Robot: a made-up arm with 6 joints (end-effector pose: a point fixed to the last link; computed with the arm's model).
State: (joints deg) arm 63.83 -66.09 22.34 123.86 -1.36 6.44
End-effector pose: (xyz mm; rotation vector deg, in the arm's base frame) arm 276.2 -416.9 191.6 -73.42 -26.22 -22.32
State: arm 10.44 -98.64 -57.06 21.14 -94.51 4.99
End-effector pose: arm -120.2 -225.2 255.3 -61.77 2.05 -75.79
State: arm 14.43 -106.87 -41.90 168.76 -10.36 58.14
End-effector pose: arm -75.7 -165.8 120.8 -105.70 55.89 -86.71
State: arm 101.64 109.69 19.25 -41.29 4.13 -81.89
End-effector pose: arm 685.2 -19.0 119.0 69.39 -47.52 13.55
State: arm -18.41 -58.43 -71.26 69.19 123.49 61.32
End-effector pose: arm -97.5 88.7 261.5 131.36 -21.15 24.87
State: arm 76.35 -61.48 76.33 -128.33 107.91 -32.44
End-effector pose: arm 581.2 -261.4 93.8 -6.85 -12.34 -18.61
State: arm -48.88 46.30 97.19 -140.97 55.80 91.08
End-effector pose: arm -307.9 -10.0 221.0 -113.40 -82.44 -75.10
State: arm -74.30 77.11 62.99 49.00 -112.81 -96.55
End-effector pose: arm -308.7 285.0 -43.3 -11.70 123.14 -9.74
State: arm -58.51 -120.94 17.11 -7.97 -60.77 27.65
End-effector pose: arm -277.3 76.2 211.7 23.21 64.10 -14.74
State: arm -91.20 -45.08 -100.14 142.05 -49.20 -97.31
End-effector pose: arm 65.9 192.2 280.5 11.25 -58.15 -34.33
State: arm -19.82 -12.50 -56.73 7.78 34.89 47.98
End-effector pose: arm -180.2 51.7 80.8 40.42 -27.14 34.91
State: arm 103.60 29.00 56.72 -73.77 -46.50 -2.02
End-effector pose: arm 649.1 -37.7 163.8 -14.35 -54.01 144.24
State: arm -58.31 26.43 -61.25 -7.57 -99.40 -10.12
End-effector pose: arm -156.5 154.8 23.2 -52.47 116.80 115.38
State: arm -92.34 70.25 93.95 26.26 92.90 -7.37
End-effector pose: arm -228.0 552.8 29.8 6.74 90.54 -121.39
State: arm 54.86 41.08 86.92 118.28 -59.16 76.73
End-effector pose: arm 304.3 -421.3 79.6 -78.00 -101.45 -55.35
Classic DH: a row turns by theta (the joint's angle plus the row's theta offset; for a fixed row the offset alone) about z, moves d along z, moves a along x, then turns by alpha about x. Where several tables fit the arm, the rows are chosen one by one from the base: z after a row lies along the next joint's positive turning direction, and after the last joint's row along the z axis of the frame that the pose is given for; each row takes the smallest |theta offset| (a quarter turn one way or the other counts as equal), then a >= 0, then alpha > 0; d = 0 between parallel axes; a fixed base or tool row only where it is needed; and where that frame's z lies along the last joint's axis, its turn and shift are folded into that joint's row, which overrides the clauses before.
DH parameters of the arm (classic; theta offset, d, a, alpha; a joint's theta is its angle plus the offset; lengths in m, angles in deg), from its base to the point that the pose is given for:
base (fixed): 24.95 0 0.2062 0
joint 1: -19.95 0.1697 -0.286 93.7
joint 2: 83.25 0.2762 0.0445 -114.84
joint 3: -86.36 0.0584 -0.0066 103.77
joint 4: 63.13 0.075 0.0903 -129.85
joint 5: 7.59 -0.0847 0.0003 -58.94
joint 6: 16.12 0.0677 -0.0422 16.55
tool (fixed): 154.7 -0.0971 0 0

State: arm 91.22 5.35 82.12 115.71 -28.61 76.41
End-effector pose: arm 603.2 -260.7 125.4 -56.66 -105.62 35.19
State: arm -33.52 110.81 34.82 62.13 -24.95 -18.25
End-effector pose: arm -142.9 -124.9 1.6 -25.33 122.23 119.48
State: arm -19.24 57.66 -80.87 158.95 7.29 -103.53
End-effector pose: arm -211.9 76.9 314.3 -51.70 -141.69 40.98
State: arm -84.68 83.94 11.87 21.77 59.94 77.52
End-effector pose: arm -114.7 247.9 -25.0 -43.90 -7.02 -1.44
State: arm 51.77 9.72 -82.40 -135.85 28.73 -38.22
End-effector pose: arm 240.9 -138.3 254.0 18.64 -107.42 97.43
